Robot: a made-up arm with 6 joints.
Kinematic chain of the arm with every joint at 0, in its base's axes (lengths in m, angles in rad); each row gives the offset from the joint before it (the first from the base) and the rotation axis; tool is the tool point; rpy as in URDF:
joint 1: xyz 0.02 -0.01 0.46 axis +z
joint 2: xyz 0.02 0 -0.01 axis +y
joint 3: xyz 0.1 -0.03 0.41 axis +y
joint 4: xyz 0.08 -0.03 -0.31 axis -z
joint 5: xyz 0.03 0.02 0 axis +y
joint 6: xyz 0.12 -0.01 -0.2 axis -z
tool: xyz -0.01 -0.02 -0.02 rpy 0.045 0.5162 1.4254
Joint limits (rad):
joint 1: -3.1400..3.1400
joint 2: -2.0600..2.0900
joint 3: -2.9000..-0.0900
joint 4: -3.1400..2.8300
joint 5: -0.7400..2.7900
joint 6: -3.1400..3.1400
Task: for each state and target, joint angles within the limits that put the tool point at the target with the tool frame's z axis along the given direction. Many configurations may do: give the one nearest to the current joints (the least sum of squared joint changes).
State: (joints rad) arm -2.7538 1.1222 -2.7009 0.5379 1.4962 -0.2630
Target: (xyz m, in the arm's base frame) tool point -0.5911 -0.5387 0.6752 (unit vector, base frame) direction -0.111 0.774 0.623
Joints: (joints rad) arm -2.5972 1.0394 -2.9000 1.1981 1.8019 -0.9464
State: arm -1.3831 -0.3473 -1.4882 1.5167 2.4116 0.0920
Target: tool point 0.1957 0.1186 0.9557 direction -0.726 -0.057 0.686
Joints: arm -1.7372 -1.0946 -1.1503 1.6725 2.2785 -0.2337
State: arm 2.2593 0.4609 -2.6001 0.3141 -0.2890 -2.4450
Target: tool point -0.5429 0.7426 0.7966 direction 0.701 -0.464 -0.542
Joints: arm 2.2999 0.9586 -2.2498 0.1705 -0.4397 -2.5558
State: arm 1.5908 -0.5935 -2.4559 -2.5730 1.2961 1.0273
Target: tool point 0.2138 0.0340 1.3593 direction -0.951 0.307 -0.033
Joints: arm 2.0698 -0.3948 -2.4322 -2.1598 1.2880 0.9204
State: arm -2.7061 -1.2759 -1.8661 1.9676 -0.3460 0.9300
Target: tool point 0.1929 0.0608 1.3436 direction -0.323 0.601 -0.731
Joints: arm -3.1400 -0.8661 -2.0893 2.7296 0.4208 0.4896
